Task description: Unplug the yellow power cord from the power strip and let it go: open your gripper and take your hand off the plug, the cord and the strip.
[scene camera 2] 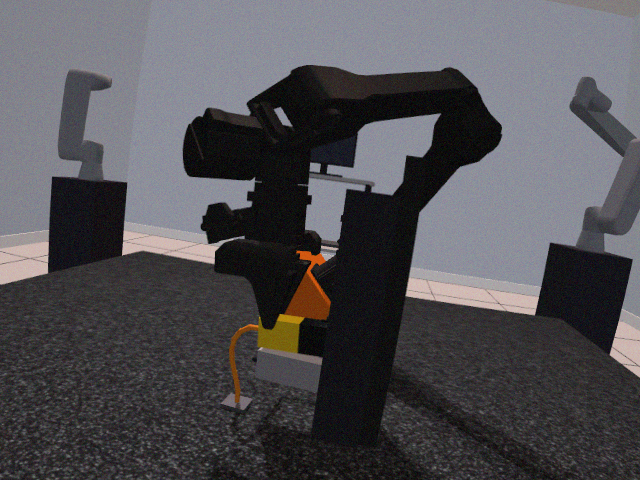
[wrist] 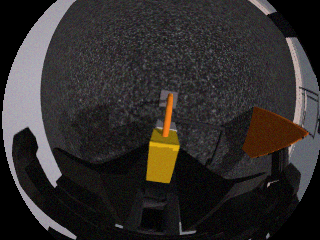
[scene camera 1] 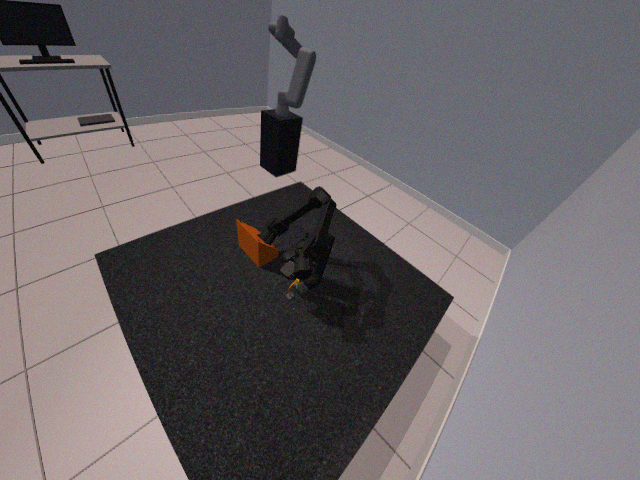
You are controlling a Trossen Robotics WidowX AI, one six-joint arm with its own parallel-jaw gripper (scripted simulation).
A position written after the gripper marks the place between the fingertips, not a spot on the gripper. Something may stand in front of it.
Observation:
In view: the gripper [scene camera 2: 272,325] and a yellow plug [wrist: 162,153].
The gripper shows as well in the wrist view [wrist: 162,150].

